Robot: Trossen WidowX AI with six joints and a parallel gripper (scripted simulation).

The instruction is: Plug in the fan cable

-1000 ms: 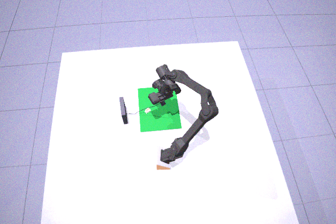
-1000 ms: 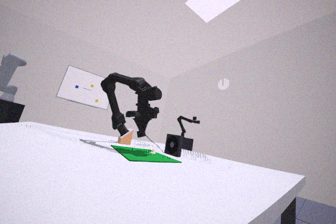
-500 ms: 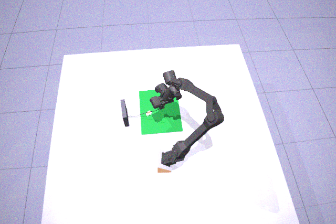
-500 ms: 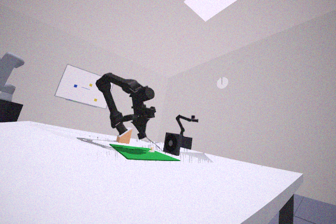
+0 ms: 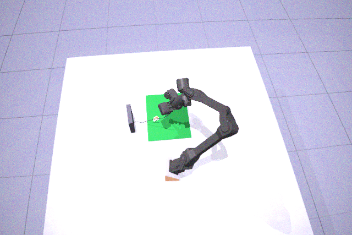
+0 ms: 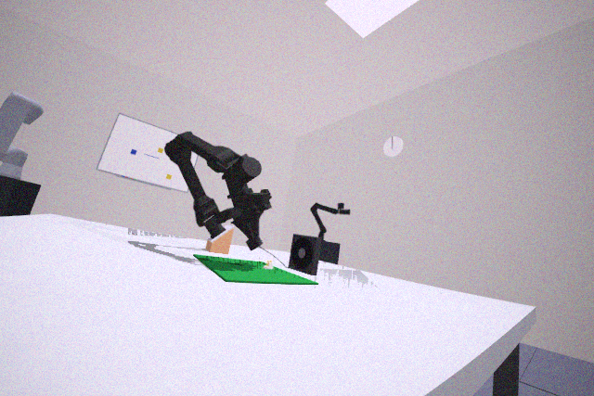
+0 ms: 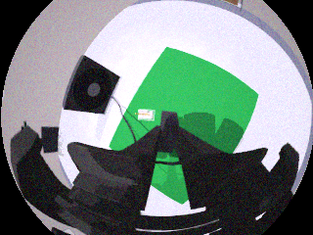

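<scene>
Now: gripper tip 100 mm above the green board. From my gripper tip the other things lie so: black fan: 190 mm to the left, 60 mm behind, 20 mm below; four-pin header: 80 mm below, 60 mm to the left, 20 mm behind; dark plug: 10 mm below.
</scene>
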